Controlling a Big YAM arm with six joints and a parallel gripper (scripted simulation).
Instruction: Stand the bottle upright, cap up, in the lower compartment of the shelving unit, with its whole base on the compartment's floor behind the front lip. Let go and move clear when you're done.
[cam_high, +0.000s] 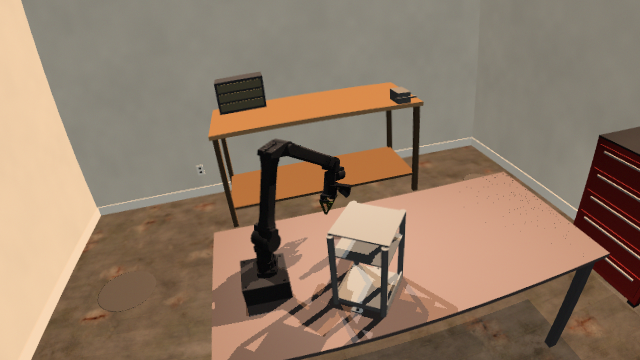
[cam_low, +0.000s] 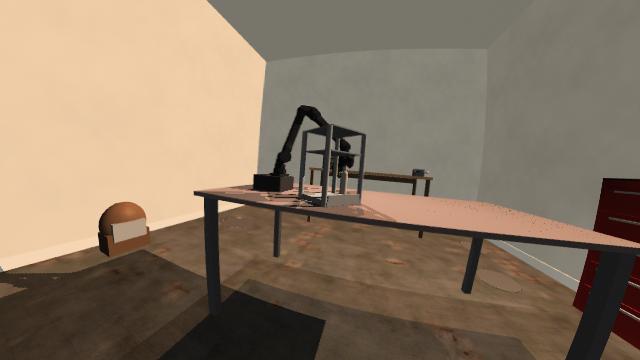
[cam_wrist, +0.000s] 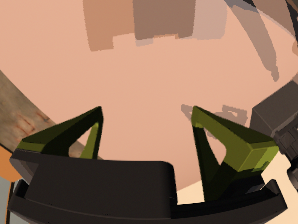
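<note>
Now: the pale bottle 150 mm to the right of my hand, 100 mm ahead of it and 10 mm above it. The rest, counted from my hand: shelving unit: 470 mm to the right, 110 mm ahead, 70 mm above.
</note>
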